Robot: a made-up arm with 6 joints.
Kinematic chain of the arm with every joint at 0, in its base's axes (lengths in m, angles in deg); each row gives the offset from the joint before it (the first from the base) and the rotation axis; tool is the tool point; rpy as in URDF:
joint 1: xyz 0 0 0.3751 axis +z
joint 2: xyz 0 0 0 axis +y
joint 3: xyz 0.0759 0 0.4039 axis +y
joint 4: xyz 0.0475 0 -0.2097 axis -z
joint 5: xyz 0 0 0 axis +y
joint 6: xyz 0.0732 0 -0.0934 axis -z
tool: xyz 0 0 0 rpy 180 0 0
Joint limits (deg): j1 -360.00..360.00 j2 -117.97..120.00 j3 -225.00..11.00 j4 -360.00..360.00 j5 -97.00..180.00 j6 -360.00..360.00
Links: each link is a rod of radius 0.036 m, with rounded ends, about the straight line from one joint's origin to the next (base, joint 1, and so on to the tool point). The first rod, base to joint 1, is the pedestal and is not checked.
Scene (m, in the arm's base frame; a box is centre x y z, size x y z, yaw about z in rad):
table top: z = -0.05
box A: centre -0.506 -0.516 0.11 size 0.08 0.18 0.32 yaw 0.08
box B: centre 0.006 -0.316 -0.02 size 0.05 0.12 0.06 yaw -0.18
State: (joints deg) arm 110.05 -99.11 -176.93 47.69 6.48 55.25
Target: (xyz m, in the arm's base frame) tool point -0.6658 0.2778 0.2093
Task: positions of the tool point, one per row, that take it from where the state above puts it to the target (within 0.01 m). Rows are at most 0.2 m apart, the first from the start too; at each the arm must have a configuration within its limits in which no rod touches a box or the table.
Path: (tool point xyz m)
1: 0.1255 -0.7044 0.2865
2: -0.0443 -0.7170 0.3086
3: -0.2128 -0.6883 0.3308
4: -0.3697 -0.6201 0.3530
5: -0.5060 -0.5160 0.3752
6: -0.6170 -0.3839 0.3418
7: -0.6919 -0.2281 0.3084
8: -0.7259 -0.0585 0.2751
9: -0.7169 0.1139 0.2420
10: -0.6658 0.2779 0.2094

